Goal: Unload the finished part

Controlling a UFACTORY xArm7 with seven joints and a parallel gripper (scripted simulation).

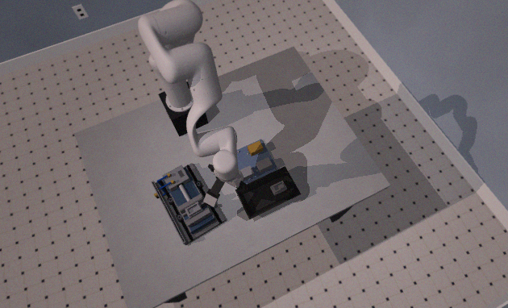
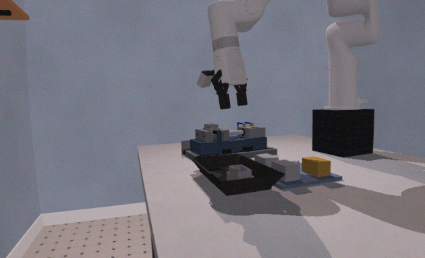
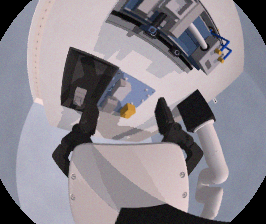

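Right now the blue vise is 180 mm to the right of my hand, 140 mm below it and 20 mm behind it. The rest, counted from my hand: blue plate: 180 mm below, 120 mm behind, 110 mm to the left; yellow block: 180 mm behind, 160 mm below, 150 mm to the left.
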